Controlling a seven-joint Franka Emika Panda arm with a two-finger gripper.
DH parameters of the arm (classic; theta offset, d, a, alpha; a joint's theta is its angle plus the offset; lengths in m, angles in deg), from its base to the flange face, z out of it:
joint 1: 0 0.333 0 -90
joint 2: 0 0 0 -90
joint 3: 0 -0.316 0.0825 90
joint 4: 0 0 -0.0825 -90
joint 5: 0 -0.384 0 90
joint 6: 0 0 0.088 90
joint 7: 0 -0.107 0 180
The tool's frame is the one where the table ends.
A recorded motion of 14 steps. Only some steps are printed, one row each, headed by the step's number.
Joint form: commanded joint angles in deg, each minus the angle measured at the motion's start. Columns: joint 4, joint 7, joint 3, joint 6, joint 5, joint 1, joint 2.
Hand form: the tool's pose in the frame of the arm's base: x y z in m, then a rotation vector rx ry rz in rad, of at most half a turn. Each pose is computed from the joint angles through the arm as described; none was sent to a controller.
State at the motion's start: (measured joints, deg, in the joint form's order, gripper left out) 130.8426 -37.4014 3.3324 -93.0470 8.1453 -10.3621 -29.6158
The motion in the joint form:
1: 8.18 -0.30 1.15 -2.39 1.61 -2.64 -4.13
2: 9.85 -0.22 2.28 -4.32 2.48 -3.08 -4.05
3: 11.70 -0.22 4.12 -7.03 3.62 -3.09 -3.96
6: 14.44 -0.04 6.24 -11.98 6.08 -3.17 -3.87
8: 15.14 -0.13 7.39 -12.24 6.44 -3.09 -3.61
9: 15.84 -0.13 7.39 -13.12 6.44 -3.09 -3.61
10: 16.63 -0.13 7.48 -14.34 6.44 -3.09 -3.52
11: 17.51 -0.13 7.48 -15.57 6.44 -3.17 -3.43
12: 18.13 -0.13 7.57 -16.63 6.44 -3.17 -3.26
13: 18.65 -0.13 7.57 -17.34 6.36 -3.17 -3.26
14: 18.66 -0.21 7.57 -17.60 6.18 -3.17 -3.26
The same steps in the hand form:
1: 0.3324 -0.1249 0.4995 2.6734 -1.3169 -0.2190
2: 0.3288 -0.1348 0.4875 2.6642 -1.3344 -0.2169
3: 0.3252 -0.1466 0.4745 2.6597 -1.3548 -0.2016
6: 0.3216 -0.1606 0.4571 2.6530 -1.3551 -0.1478
8: 0.3178 -0.1662 0.4494 2.6479 -1.3716 -0.1699
9: 0.3176 -0.1651 0.4449 2.6517 -1.3683 -0.1654
10: 0.3177 -0.1645 0.4396 2.6566 -1.3664 -0.1572
11: 0.3175 -0.1637 0.4336 2.6608 -1.3640 -0.1508
12: 0.3178 -0.1633 0.4289 2.6648 -1.3628 -0.1444
13: 0.3176 -0.1624 0.4257 2.6686 -1.3618 -0.1399
14: 0.3182 -0.1623 0.4260 2.6705 -1.3667 -0.1342

